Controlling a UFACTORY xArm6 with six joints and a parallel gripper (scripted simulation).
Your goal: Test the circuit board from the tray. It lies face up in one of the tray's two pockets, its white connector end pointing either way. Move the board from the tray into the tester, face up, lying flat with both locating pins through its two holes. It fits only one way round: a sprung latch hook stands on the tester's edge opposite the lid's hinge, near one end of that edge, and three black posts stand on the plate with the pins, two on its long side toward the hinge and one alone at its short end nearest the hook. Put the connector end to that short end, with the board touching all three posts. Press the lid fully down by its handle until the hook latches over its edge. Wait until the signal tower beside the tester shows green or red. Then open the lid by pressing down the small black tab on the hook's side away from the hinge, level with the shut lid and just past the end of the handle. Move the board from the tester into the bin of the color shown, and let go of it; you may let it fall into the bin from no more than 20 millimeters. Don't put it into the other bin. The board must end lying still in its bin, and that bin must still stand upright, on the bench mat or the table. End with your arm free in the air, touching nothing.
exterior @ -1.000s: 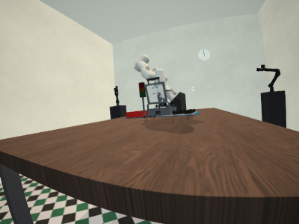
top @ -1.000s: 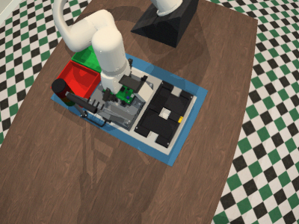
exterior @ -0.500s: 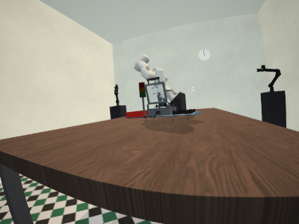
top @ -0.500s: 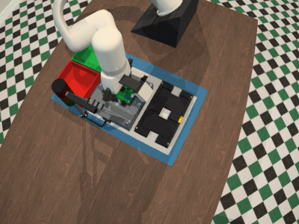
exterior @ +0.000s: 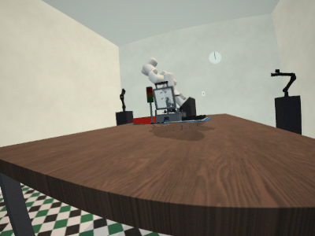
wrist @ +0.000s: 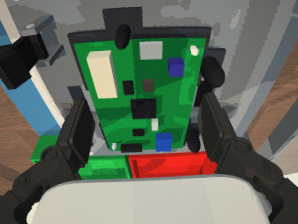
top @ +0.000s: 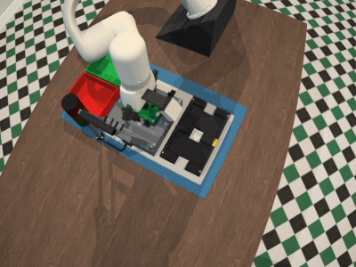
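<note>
Right now the green circuit board is right at my hand. From my hand the other things lie so: black nest: 10 mm ahead, 10 mm to the left, 10 mm below; then clear lid: 120 mm ahead, 20 mm to the right, 100 mm above; then latch hook: 60 mm behind, 70 mm to the left, 10 mm above.
</note>
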